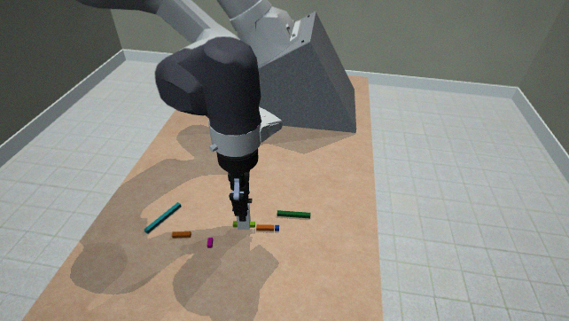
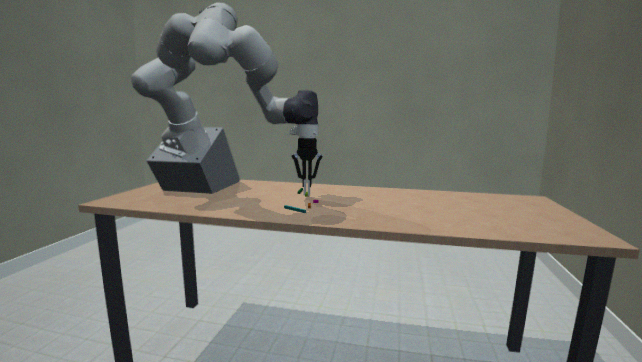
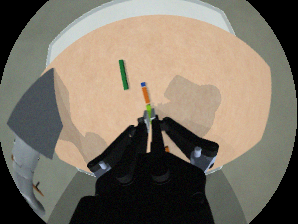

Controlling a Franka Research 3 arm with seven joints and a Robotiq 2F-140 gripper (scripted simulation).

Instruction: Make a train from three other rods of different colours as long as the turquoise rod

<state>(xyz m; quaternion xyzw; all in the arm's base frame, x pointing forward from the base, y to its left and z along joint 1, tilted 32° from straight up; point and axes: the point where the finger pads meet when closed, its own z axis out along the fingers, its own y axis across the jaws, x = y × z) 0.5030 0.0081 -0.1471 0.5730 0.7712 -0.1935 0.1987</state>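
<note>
Right now the lime rod is 30 mm below my hand. Also, from my hand: blue rod 70 mm to the left, 40 mm below, 20 mm behind; green rod 100 mm to the left, 70 mm behind, 40 mm below; magenta rod 60 mm to the right, 60 mm ahead, 40 mm below.
</note>
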